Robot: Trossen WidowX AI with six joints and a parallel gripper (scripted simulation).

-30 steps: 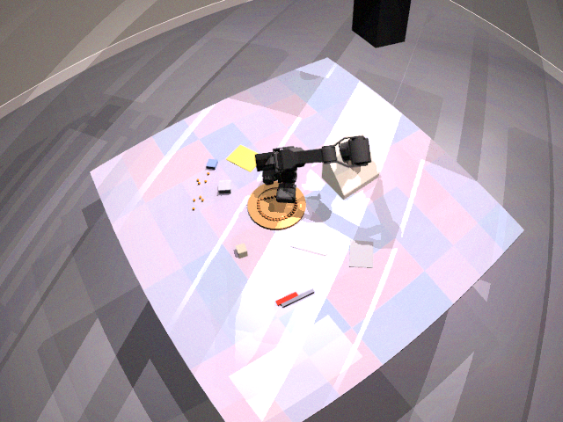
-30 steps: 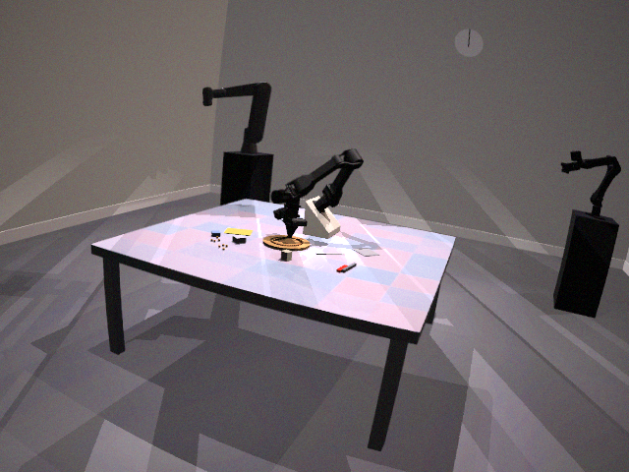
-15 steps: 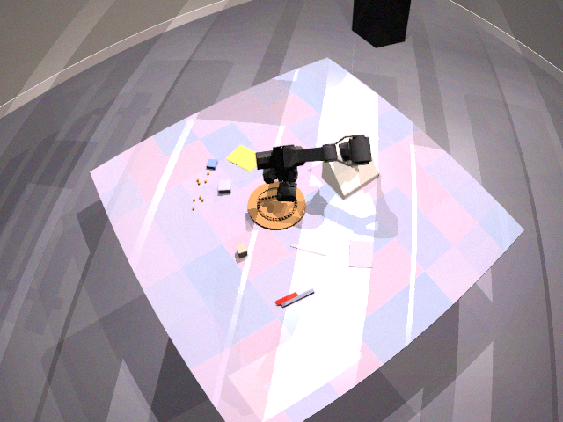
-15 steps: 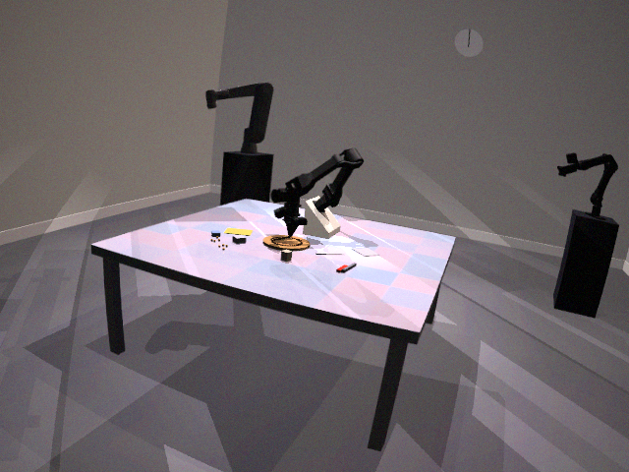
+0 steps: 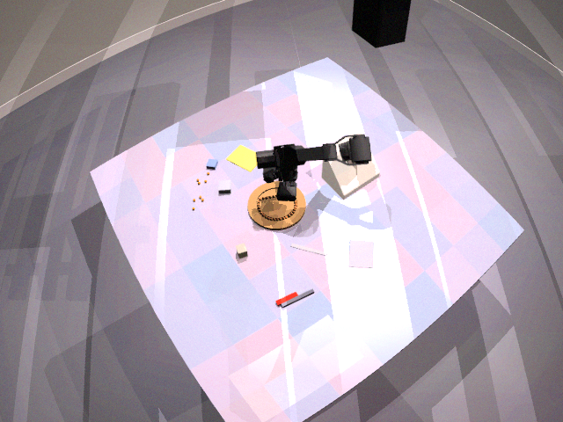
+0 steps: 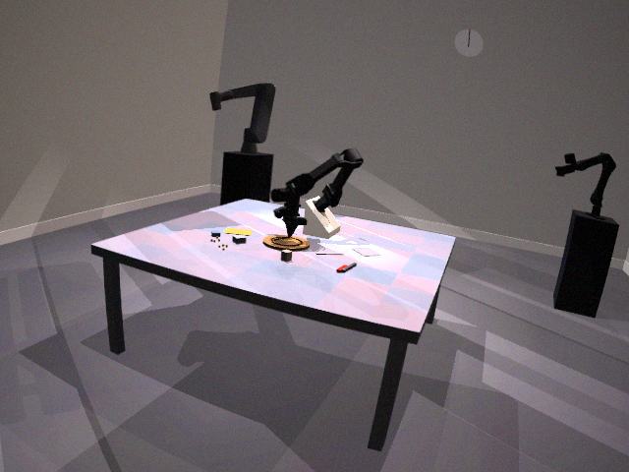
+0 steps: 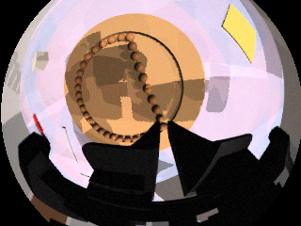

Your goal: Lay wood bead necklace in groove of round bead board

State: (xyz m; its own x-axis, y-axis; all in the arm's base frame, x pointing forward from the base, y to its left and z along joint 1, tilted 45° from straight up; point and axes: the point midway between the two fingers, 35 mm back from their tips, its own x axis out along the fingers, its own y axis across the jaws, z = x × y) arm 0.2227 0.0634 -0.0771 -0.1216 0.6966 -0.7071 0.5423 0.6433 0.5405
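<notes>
Right now the round bead board is 6 cm ahead of my gripper tip, 2 cm to the left of it and 1 cm below it. The rest, counted from my gripper tip: white block: 18 cm ahead, 14 cm to the right, 1 cm below; thin rod: 23 cm to the left, 5 cm ahead, 2 cm below; yellow sheet: 24 cm to the right, 6 cm ahead, 2 cm below.
</notes>
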